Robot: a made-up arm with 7 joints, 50 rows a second.
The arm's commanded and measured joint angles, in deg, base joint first. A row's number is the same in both.
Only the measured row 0 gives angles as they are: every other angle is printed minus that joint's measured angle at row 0.
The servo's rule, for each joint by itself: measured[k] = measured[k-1] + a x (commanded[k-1-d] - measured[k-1]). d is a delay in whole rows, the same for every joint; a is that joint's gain. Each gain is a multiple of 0.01, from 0.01 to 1. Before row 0 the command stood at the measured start. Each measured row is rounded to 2 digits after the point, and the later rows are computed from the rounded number. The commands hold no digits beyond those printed.
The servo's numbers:
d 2
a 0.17 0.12 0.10 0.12 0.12 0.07 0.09
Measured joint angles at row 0:
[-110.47, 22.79, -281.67, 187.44, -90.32, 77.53, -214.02]
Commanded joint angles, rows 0 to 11:
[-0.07, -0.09, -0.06, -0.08, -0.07, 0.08, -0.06]
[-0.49, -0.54, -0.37, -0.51, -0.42, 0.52, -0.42]
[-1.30, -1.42, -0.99, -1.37, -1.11, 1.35, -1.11]
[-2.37, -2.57, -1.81, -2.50, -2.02, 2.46, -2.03]
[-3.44, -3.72, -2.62, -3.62, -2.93, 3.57, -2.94]
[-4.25, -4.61, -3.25, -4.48, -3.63, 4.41, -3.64]
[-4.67, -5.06, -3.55, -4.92, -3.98, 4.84, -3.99]
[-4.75, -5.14, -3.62, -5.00, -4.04, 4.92, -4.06]
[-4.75, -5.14, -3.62, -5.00, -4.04, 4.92, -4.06]
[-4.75, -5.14, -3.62, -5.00, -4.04, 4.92, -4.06]
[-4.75, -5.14, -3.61, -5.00, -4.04, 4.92, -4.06]
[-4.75, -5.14, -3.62, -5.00, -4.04, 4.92, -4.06]
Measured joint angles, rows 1 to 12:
[0.00, 0.00, 0.00, 0.00, 0.00, 0.00, 0.00]
[0.00, 0.00, 0.00, 0.00, 0.00, 0.00, 0.00]
[-0.01, -0.01, -0.01, -0.01, -0.01, 0.01, -0.01]
[-0.09, -0.07, -0.05, -0.07, -0.06, 0.05, -0.05]
[-0.30, -0.23, -0.14, -0.23, -0.19, 0.14, -0.15]
[-0.65, -0.51, -0.31, -0.50, -0.41, 0.30, -0.32]
[-1.12, -0.90, -0.54, -0.87, -0.71, 0.53, -0.56]
[-1.65, -1.35, -0.81, -1.30, -1.06, 0.80, -0.84]
[-2.16, -1.80, -1.08, -1.73, -1.41, 1.08, -1.12]
[-2.60, -2.20, -1.33, -2.12, -1.73, 1.35, -1.38]
[-2.97, -2.55, -1.56, -2.47, -2.01, 1.60, -1.62]
[-3.27, -2.86, -1.77, -2.77, -2.25, 1.83, -1.84]

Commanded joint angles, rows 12 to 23:
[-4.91, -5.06, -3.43, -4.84, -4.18, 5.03, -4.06]
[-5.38, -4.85, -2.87, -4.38, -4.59, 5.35, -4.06]
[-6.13, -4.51, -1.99, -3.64, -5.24, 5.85, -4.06]
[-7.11, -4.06, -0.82, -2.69, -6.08, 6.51, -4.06]
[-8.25, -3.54, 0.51, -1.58, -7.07, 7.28, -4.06]
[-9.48, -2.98, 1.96, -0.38, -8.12, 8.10, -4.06]
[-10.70, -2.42, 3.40, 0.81, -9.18, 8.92, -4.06]
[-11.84, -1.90, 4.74, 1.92, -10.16, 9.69, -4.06]
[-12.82, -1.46, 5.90, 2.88, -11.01, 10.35, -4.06]
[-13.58, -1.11, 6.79, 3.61, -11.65, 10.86, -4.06]
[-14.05, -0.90, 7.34, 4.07, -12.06, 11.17, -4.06]
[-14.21, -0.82, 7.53, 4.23, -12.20, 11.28, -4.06]
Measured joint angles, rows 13 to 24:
[-3.52, -3.13, -1.95, -3.04, -2.46, 2.05, -2.04]
[-3.73, -3.37, -2.12, -3.28, -2.65, 2.25, -2.22]
[-3.93, -3.57, -2.25, -3.47, -2.83, 2.44, -2.39]
[-4.18, -3.72, -2.31, -3.58, -3.04, 2.64, -2.54]
[-4.51, -3.81, -2.28, -3.59, -3.30, 2.86, -2.68]
[-4.95, -3.84, -2.13, -3.48, -3.63, 3.12, -2.80]
[-5.51, -3.80, -1.87, -3.25, -4.04, 3.41, -2.91]
[-6.18, -3.70, -1.49, -2.91, -4.53, 3.74, -3.01]
[-6.95, -3.55, -1.00, -2.46, -5.09, 4.10, -3.10]
[-7.78, -3.35, -0.43, -1.93, -5.70, 4.49, -3.19]
[-8.64, -3.12, 0.20, -1.35, -6.34, 4.90, -3.27]
[-9.48, -2.88, 0.86, -0.75, -6.98, 5.32, -3.34]

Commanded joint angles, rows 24 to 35:
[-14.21, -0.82, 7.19, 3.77, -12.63, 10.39, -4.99]
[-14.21, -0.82, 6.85, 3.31, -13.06, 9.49, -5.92]
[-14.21, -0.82, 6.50, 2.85, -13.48, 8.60, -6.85]
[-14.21, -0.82, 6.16, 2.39, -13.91, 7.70, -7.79]
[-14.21, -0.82, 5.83, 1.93, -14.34, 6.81, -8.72]
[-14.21, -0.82, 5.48, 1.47, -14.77, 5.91, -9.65]
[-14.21, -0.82, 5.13, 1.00, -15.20, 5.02, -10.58]
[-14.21, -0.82, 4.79, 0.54, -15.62, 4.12, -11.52]
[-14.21, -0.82, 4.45, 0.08, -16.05, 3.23, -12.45]
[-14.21, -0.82, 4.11, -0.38, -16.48, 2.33, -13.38]
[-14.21, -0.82, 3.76, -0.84, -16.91, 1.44, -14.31]
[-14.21, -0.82, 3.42, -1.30, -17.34, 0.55, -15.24]
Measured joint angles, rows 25 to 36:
[-10.26, -2.64, 1.51, -0.17, -7.59, 5.73, -3.40]
[-10.93, -2.42, 2.11, 0.36, -8.14, 6.12, -3.46]
[-11.49, -2.23, 2.62, 0.77, -8.68, 6.42, -3.60]
[-11.95, -2.06, 3.04, 1.07, -9.21, 6.63, -3.81]
[-12.33, -1.91, 3.39, 1.28, -9.72, 6.77, -4.08]
[-12.65, -1.78, 3.67, 1.41, -10.22, 6.84, -4.41]
[-12.92, -1.66, 3.89, 1.47, -10.71, 6.84, -4.80]
[-13.14, -1.56, 4.05, 1.47, -11.20, 6.77, -5.24]
[-13.32, -1.47, 4.16, 1.41, -11.68, 6.65, -5.72]
[-13.47, -1.39, 4.22, 1.31, -12.15, 6.47, -6.24]
[-13.60, -1.32, 4.24, 1.16, -12.62, 6.24, -6.80]
[-13.70, -1.26, 4.23, 0.98, -13.08, 5.97, -7.39]

